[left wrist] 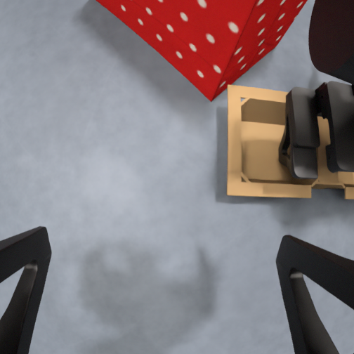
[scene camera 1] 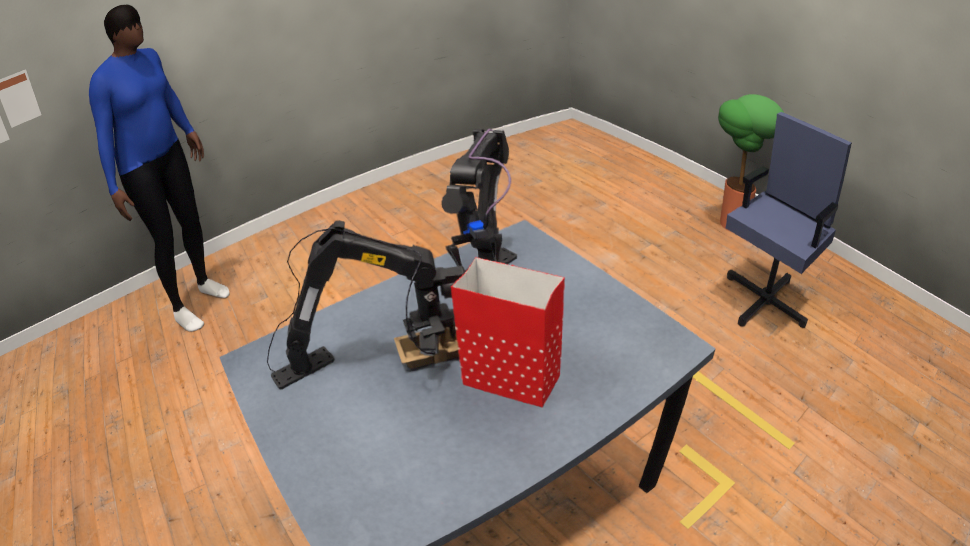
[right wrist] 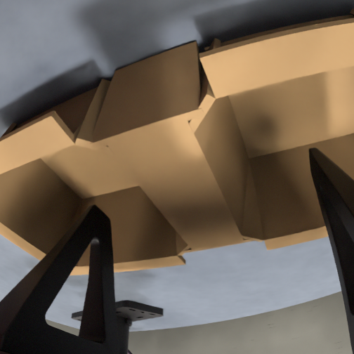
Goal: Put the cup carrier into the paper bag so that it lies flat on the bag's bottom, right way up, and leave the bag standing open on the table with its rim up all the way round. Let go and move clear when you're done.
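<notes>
The tan cup carrier (scene camera 1: 412, 358) (left wrist: 235, 150) (right wrist: 150, 97) sits upright, open side up, on the table beside the bag, outside it. The bag hides part of it in the scene view. The red paper bag (scene camera 1: 502, 339) (left wrist: 200, 35) with white dots stands open on the table, rim up. My right gripper (scene camera 1: 431, 342) (right wrist: 197, 188) is open over the carrier; its fingers are spread apart on either side of the carrier's middle part, over the two wells. My left gripper (scene camera 1: 465, 256) (left wrist: 164, 247) is open and empty above the table, behind the bag in the scene view.
The grey-blue table (scene camera 1: 380, 447) carries both arms. The right arm reaches in from the picture's left, close to the bag. The left arm stands at the back edge. A person (scene camera 1: 139, 115), a chair (scene camera 1: 807, 162) and a plant (scene camera 1: 750, 118) are off the table.
</notes>
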